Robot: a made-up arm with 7 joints.
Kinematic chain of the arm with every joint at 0, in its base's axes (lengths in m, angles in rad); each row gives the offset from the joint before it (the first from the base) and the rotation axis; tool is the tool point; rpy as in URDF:
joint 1: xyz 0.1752 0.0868 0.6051 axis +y
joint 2: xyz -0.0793 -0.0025 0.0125 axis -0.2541 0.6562 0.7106
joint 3: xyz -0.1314 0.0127 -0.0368 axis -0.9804 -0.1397 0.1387
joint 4: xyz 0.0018 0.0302 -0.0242 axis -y
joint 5: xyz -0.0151 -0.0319 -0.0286 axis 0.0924 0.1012 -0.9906
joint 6: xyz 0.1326 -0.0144 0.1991 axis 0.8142 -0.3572 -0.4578
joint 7: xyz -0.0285 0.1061 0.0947 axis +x
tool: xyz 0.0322 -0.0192 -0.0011 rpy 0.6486 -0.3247 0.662
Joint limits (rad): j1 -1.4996..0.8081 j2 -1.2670..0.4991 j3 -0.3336..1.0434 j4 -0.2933..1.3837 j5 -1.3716..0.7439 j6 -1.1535..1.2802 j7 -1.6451..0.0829
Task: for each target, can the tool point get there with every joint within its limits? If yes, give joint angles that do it. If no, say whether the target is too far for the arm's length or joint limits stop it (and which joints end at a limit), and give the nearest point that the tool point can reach.
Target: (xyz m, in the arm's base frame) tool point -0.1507 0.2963 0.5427
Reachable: yes | joints -0.7149 -0.3788 0.7943 0.6261 0.5009 0.2917 -0.1174
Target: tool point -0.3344 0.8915 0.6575
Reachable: no: too far | nearest point -0.1281 0.4921 0.6363 | short by 0.450 m
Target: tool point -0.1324 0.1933 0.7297
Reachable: yes | joints -0.2369 0.1101 0.1675 0.7948 0.2594 -0.6538 -0.5917
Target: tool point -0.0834 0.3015 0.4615
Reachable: yes | joints -1.0644 -0.3382 0.6402 0.6006 0.3136 -0.0979 -0.2423
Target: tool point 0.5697 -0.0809 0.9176
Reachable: no: joint limits stop it (at a limit: joint 1, joint 2, joint 5, joint 7) | nearest point 0.3463 -0.0257 0.8547 | short by 0.239 m
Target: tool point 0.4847 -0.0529 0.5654
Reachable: no: joint limits stop it (at a limit: joint 1, joint 2, joint 4, joint 5, joint 7) | nearest point 0.3348 -0.0215 0.6407 | short by 0.171 m
